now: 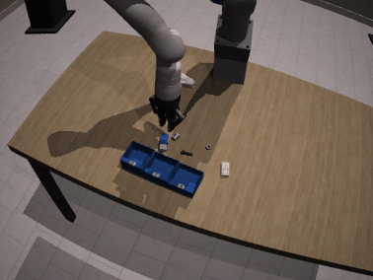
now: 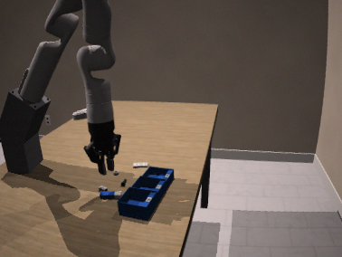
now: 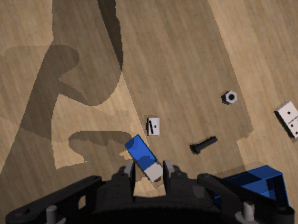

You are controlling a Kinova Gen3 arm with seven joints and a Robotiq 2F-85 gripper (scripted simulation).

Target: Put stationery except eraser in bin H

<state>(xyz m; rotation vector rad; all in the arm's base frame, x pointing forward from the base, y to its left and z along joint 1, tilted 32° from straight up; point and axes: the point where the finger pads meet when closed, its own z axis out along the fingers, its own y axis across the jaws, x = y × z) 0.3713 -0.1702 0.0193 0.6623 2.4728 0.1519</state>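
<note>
Now: hand 10 mm short of the blue-and-white eraser, 10 mm to the left of it and 90 mm above it. From my hand the other things lie so: blue three-part bin: 120 mm ahead, 10 mm to the left, 70 mm below; black bolt: 30 mm ahead, 70 mm to the left, 90 mm below; flat blue pad: 90 mm ahead, 70 mm to the right, 90 mm below.
</note>
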